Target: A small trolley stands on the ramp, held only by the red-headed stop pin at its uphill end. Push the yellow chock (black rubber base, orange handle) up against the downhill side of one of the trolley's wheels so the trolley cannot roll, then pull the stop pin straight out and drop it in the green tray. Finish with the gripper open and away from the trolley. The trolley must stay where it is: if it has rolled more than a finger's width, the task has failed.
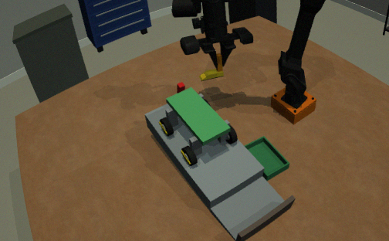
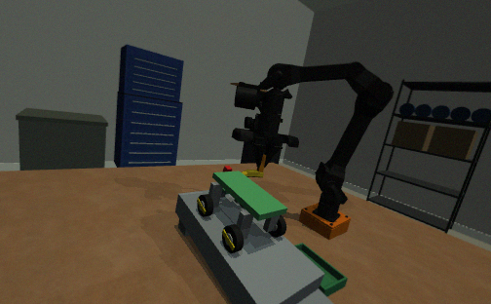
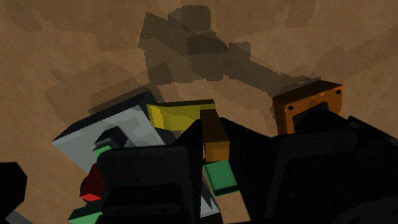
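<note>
The yellow chock lies 20 mm ahead of my gripper tip, 10 mm to the right of it and 10 mm below it. Round my gripper tip: red-headed stop pin (130 mm ahead, 10 mm to the right, 20 mm below); then trolley (170 mm ahead, 90 mm to the left, 40 mm below); then grey ramp (170 mm ahead, 100 mm to the left, 110 mm below).
</note>
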